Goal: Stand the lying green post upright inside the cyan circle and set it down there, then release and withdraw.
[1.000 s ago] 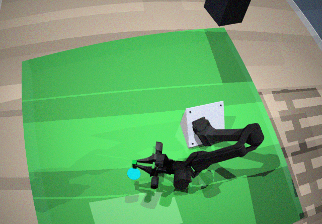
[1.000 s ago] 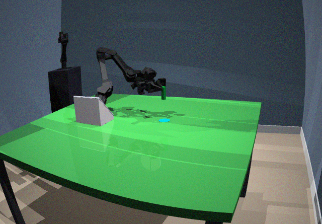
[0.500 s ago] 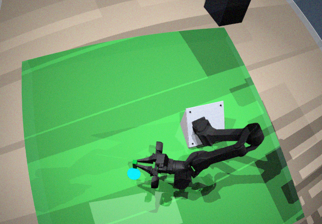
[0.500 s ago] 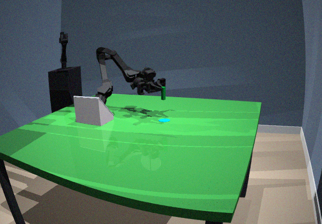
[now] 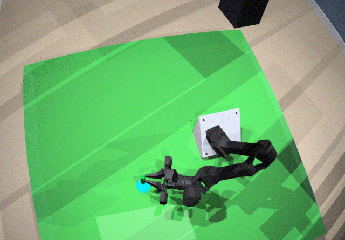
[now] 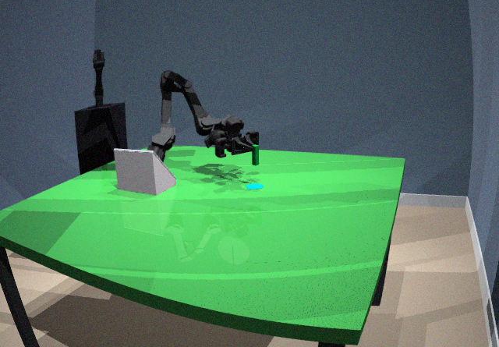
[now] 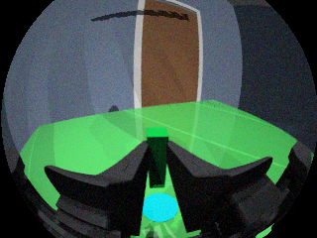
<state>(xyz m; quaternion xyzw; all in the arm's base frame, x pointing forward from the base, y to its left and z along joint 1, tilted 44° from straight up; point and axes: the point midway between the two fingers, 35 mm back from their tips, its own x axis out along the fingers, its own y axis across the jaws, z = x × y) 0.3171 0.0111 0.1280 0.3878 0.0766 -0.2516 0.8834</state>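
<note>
The cyan circle lies 13 cm below my gripper tip and 1 cm behind it. The rest, counted from my gripper tip: green post (2 cm below).
</note>
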